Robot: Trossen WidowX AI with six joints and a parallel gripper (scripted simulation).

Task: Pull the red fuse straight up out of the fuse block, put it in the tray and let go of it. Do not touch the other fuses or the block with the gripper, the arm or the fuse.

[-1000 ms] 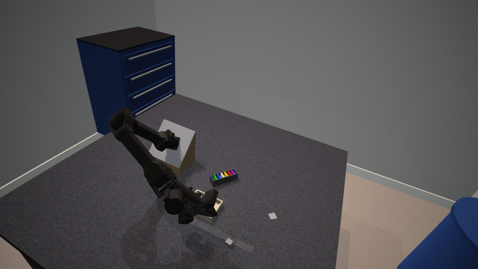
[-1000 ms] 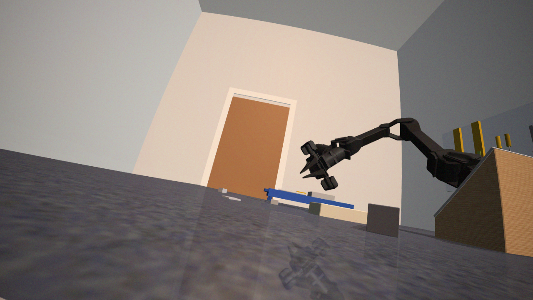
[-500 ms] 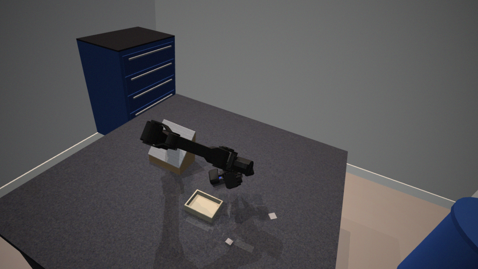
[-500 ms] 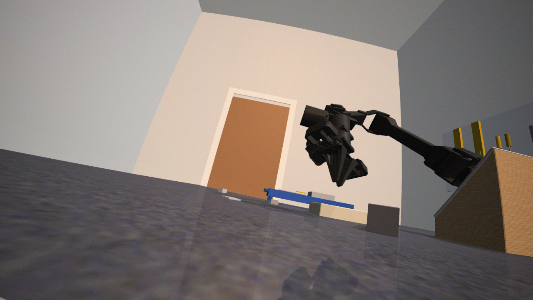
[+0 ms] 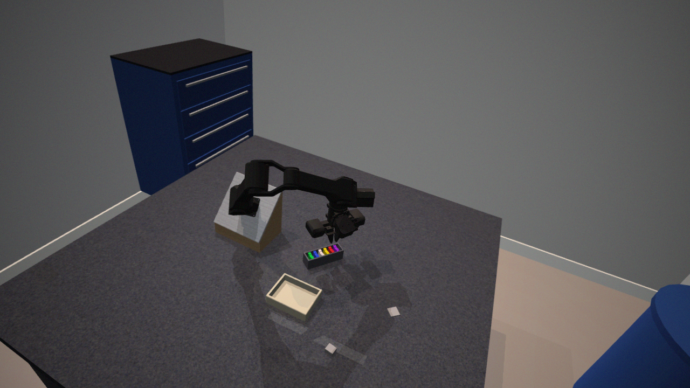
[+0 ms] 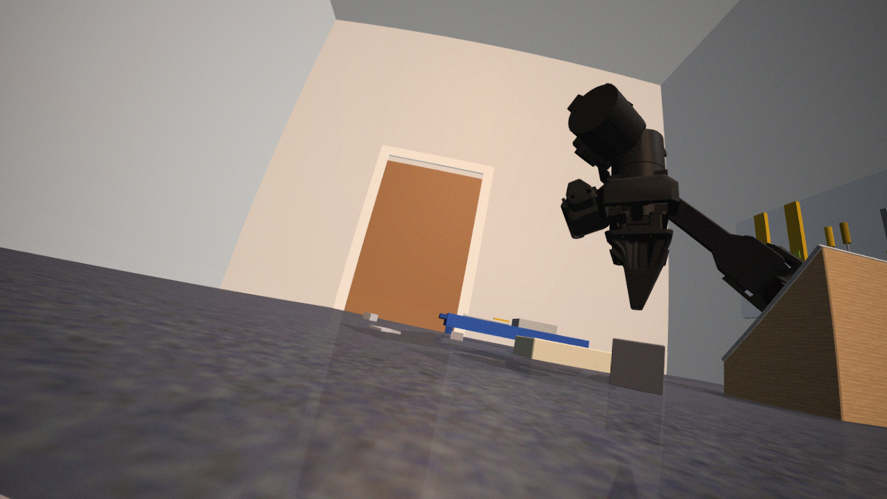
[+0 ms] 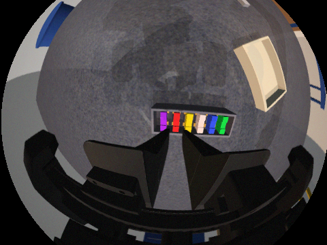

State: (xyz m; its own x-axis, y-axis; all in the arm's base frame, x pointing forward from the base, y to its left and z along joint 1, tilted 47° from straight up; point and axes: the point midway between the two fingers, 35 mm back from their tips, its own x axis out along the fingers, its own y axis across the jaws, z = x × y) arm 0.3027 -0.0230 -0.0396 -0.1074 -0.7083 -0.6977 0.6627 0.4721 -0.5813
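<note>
Now: the red fuse 50 mm below my gripper tip. From my gripper tip the other things lie so: beige tray 40 mm behind, 210 mm to the right, 70 mm below.
</note>
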